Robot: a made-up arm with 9 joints.
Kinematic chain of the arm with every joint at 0, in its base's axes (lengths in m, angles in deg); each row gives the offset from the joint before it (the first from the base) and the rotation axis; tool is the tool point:
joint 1: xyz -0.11 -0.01 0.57 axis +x
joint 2: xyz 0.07 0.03 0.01 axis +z
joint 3: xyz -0.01 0.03 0 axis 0.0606 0.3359 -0.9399
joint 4: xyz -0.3 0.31 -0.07 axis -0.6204 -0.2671 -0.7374
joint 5: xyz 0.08 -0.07 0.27 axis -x
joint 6: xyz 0.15 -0.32 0 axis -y
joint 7: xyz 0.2 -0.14 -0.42 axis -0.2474 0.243 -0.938
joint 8: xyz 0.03 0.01 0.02 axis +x
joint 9: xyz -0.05 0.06 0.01 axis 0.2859 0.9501 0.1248
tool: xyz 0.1 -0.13 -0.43
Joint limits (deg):
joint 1: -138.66..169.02
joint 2: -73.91..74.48
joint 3: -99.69..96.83
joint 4: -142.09..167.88
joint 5: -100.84..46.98
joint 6: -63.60..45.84
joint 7: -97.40..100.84
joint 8: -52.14..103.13
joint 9: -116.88..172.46
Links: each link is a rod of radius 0.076 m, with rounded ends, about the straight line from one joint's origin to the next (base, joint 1, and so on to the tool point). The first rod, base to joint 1, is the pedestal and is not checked.
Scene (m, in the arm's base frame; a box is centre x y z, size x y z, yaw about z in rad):
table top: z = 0
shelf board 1: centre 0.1 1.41 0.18 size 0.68 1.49 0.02 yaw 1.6
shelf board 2: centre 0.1 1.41 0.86 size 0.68 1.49 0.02 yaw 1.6
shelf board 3: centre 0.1 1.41 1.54 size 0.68 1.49 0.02 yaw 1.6
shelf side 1: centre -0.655 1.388 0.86 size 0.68 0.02 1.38 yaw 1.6
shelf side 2: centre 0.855 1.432 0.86 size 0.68 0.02 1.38 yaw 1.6
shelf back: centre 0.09 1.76 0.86 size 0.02 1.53 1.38 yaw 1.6
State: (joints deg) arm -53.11 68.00 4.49 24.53 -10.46 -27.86 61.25 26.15 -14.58
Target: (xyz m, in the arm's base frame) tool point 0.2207 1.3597 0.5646
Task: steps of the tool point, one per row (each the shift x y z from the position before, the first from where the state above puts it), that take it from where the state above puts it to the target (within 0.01 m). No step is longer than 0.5 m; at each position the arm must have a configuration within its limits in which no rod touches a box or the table.
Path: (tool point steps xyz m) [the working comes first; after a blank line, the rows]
Joints at the target: -35.41 2.96 78.91 66.04 40.15 -63.60 77.65 6.70 -25.44
Straight joint move there: touches shelf side 1.

1: -0.3119 0.0140 0.1196
2: -0.3492 0.1690 -0.0136
3: -0.2399 0.3318 -0.1194
4: -0.0179 0.4255 -0.1437
5: 0.2317 0.3899 -0.0783
6: 0.4073 0.2189 0.0383
7: 0.4374 -0.0327 0.1432
8: -0.0268 0.2177 0.0851
9: 0.0036 0.1867 0.0101
10: 0.0070 0.1556 -0.0952

